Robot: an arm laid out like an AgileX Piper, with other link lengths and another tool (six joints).
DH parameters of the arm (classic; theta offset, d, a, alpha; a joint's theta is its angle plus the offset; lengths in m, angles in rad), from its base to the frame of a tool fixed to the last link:
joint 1: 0 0.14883 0 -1.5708
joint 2: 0.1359 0 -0.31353 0
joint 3: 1.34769 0 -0.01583 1.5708
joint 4: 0 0.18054 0 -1.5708
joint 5: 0 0 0 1.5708
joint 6: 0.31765 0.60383 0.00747 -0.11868
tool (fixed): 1.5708 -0.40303 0 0
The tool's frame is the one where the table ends.
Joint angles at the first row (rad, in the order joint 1, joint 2, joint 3, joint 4, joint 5, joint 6):
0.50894, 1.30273, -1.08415, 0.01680, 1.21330, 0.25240
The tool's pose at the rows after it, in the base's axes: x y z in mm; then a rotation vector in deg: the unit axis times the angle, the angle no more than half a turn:
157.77 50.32 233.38 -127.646 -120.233 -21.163
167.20 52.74 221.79 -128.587 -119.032 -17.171
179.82 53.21 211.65 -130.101 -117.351 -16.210
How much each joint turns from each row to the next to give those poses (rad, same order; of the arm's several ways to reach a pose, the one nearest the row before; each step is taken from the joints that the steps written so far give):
-0.00116, 0.07759, -0.00089, 0.00003, -0.00488, 0.00000
-0.01427, 0.06860, -0.00002, 0.00000, -0.02180, -0.00001
-0.03105, 0.05397, 0.00000, 0.00215, -0.04141, -0.00743

